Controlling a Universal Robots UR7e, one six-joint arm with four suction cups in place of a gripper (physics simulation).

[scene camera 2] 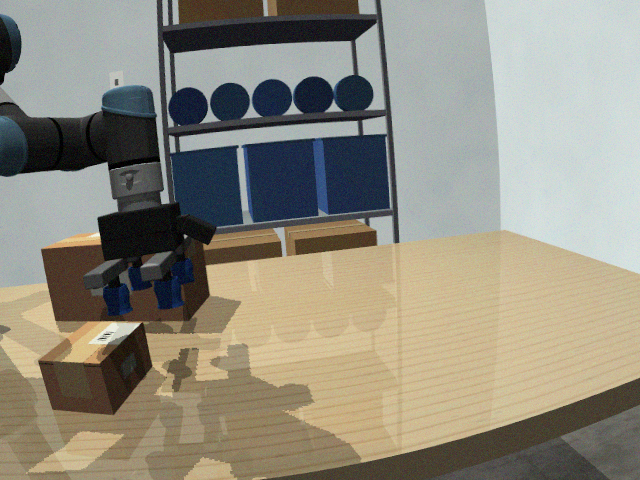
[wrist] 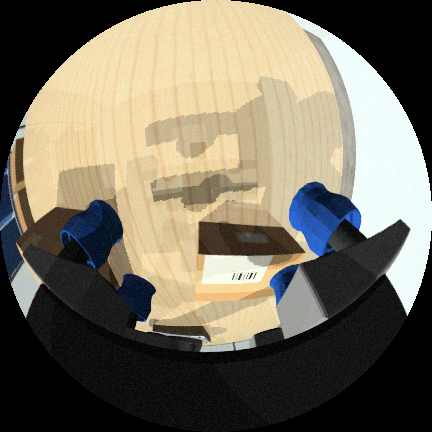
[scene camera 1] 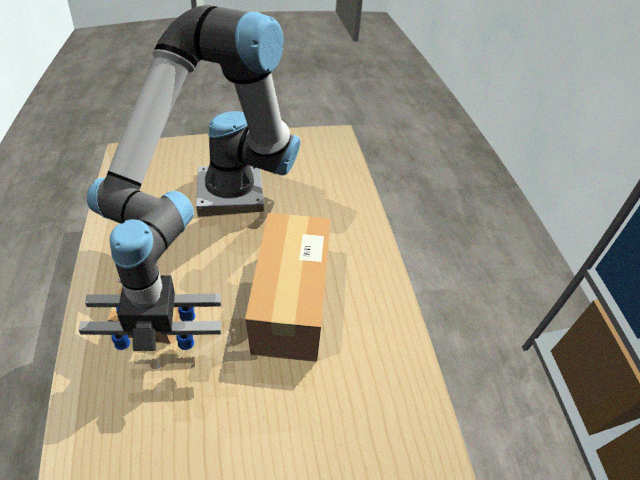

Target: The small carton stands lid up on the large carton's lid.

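Seen in the pictures: end effector, tool point: (scene camera 2: 154,295) (wrist: 206,261); arm's base, origin of the base link: (wrist: 183,339) (scene camera 1: 229,182).
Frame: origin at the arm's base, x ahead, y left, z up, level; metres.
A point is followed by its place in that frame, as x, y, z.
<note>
The small carton (scene camera 1: 163,337) @[0.532, -0.158, -0.005] (scene camera 2: 98,384) @[0.495, -0.286, 0.011] (wrist: 225,242) @[0.528, -0.178, 0.017] stands on the table, taped lid and white barcode label up. In scene camera 1 it is mostly hidden under the gripper. The large carton (scene camera 1: 289,289) @[0.506, 0.142, 0.122] (scene camera 2: 72,284) @[0.333, 0.096, 0.045] (wrist: 49,225) @[0.588, 0.116, 0.040] stands on the table beside it, on the robot base's side in scene camera 1, lid up with a tape strip and a label; no carton is on its lid. My gripper (scene camera 1: 153,326) @[0.561, -0.156, 0.080] (scene camera 2: 150,285) (wrist: 210,259) @[0.561, -0.156, 0.080] is open, its four blue cups pointing down. It hangs low over the small carton, with a gap between, holding nothing.
The wooden table (scene camera 1: 377,392) @[0.700, 0.322, -0.033] (scene camera 2: 491,330) @[1.055, -0.182, -0.033] (wrist: 200,60) @[0.780, -0.167, -0.033] carries the robot base (scene camera 1: 230,201) @[0.090, 0.005, 0.004]. The large carton rises close beside the gripper's bars. A shelf rack (scene camera 2: 391,170) with blue bins, round blue items and cartons stands beyond the table.
</note>
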